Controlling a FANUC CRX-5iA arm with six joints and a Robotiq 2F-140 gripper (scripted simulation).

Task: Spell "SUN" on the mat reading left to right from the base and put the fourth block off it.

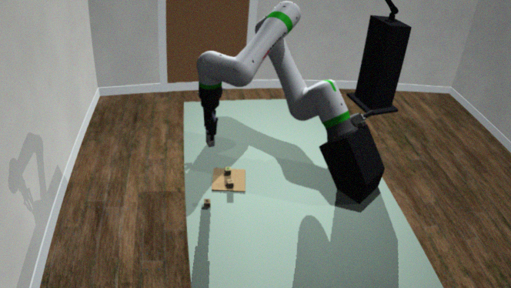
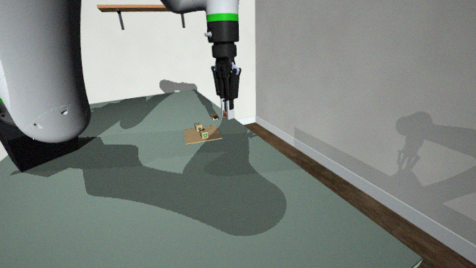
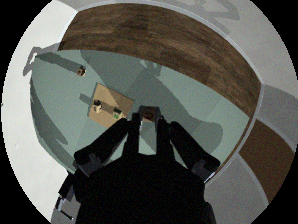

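Right now the tan mat is 140 mm to the left of my hand, 130 mm below it and 40 mm behind it.
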